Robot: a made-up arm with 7 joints.
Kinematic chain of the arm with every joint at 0, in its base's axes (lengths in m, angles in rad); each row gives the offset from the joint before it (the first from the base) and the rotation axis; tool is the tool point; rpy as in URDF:
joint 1: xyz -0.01 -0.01 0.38 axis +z
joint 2: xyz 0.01 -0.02 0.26 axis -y
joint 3: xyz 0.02 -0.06 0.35 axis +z
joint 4: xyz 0.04 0 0.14 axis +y
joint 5: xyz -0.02 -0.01 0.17 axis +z
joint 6: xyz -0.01 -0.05 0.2 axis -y
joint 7: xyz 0 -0.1 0.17 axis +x
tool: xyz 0 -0.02 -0.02 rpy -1.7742 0.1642 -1.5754
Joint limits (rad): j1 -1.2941..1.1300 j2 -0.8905..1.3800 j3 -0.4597..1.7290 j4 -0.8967..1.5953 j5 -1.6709..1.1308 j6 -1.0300..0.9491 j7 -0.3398..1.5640
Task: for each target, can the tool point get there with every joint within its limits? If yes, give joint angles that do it. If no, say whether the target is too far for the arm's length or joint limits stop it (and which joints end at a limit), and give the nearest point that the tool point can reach.
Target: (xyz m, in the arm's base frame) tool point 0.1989 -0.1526 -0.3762
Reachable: no: joint limits stop it (at a limit: joint 2, joint 4, joint 7) | nearest point 0.4770 -0.3425 0.4041 | short by 0.850 m
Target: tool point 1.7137 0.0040 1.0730
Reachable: no: too far | nearest point 0.9858 -0.0019 0.9773 | short by 0.734 m
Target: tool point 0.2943 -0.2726 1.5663
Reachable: yes | joints -0.2809 -0.0388 0.4072 0.4759 -0.4851 -0.6439 -0.0614
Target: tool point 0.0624 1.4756 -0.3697
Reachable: no: too far | nearest point -0.1316 0.7812 0.3788 | short by 1.039 m
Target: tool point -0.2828 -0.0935 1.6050
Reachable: yes | joints -0.8395 0.1245 -0.1651 0.0995 0.2182 0.7124 0.6936
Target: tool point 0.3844 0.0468 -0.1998
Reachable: no: joint limits stop it (at a limit: joint 2, joint 4, joint 5, joint 7) | nearest point 0.5878 0.0761 0.3985 | short by 0.633 m
